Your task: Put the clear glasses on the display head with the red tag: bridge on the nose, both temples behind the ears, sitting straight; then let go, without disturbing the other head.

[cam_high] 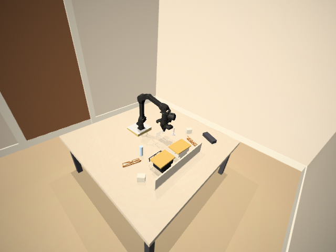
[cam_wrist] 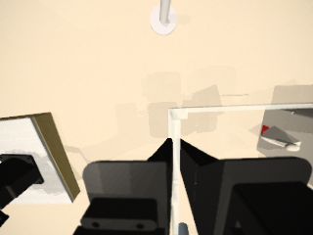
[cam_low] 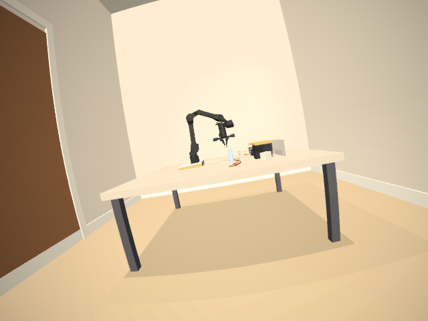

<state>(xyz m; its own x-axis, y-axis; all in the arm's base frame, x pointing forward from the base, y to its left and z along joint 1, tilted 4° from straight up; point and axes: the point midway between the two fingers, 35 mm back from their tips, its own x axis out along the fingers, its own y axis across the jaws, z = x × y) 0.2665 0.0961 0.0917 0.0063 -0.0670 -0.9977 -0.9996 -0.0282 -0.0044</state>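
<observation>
My gripper tip is now 22 cm short of the pale display head, 3 cm to the left of it and 5 cm above it. Also, from my gripper tip: clear stand: 14 cm to the left, 8 cm below; then grey panel: 37 cm ahead, 13 cm to the right, 5 cm below; then black display head: 24 cm ahead, 25 cm to the right, 5 cm below.
</observation>
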